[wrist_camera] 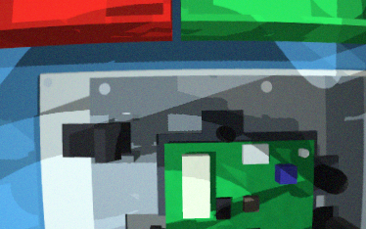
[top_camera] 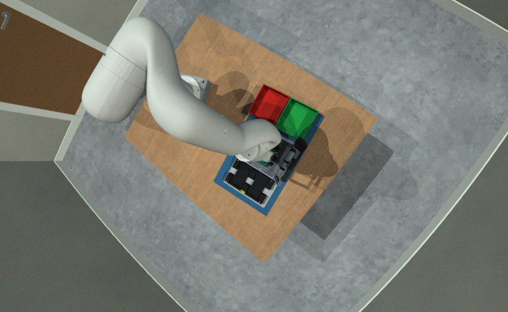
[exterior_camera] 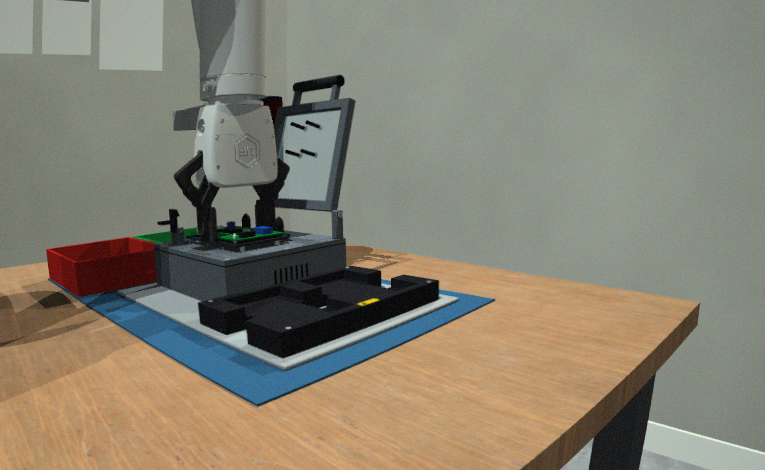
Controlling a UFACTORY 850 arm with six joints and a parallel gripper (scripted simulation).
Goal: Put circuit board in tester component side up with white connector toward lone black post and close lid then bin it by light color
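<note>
Now: hand right at the green circuit board. The rest, counted from my hand: black hook (70 mm behind, 50 mm to the left, 10 mm above); see-through lid (120 mm ahead, 100 mm above, 10 mm to the left); green bin (200 mm to the left, 70 mm below, 20 mm ahead).
</note>
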